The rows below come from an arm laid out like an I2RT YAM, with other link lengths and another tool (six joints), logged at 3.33 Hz.
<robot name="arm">
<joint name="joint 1" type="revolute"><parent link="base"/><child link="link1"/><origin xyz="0 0 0.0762" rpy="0 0 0"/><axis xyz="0 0 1"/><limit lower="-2.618" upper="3.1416"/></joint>
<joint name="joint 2" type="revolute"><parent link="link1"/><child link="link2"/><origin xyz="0.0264 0.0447 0.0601" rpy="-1.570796 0 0"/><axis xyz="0 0 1"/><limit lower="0" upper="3.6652"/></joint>
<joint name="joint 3" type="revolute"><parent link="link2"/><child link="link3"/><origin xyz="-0.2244 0 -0.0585" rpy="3.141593 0 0"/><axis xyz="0 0 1"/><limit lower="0" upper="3.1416"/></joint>
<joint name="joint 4" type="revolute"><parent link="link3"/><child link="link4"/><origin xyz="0.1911 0.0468 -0.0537" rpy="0 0 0"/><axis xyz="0 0 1"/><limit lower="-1.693" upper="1.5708"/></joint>
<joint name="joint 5" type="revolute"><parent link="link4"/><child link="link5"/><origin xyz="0.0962 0.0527 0.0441" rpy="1.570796 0 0"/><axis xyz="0 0 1"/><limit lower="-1.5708" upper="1.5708"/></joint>
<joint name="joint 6" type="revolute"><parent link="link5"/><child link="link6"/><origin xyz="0.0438 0 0.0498" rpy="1.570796 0 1.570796"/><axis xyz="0 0 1"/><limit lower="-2.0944" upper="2.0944"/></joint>
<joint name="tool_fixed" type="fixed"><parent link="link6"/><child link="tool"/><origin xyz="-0.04 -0.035 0.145" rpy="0 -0.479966 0.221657"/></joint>
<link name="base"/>
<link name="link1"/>
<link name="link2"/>
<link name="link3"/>
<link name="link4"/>
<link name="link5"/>
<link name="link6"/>
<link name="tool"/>
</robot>
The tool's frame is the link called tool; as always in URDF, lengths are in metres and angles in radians.
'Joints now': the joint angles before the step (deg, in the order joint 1, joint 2, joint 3, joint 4, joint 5, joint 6). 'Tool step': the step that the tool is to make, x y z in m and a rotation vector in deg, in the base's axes. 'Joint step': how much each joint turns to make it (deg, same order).
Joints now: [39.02, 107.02, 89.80, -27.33, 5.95, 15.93]
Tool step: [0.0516, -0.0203, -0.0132, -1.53, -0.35, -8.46]
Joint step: [-3.11, 8.54, 9.15, -1.68, 4.79, 2.81]
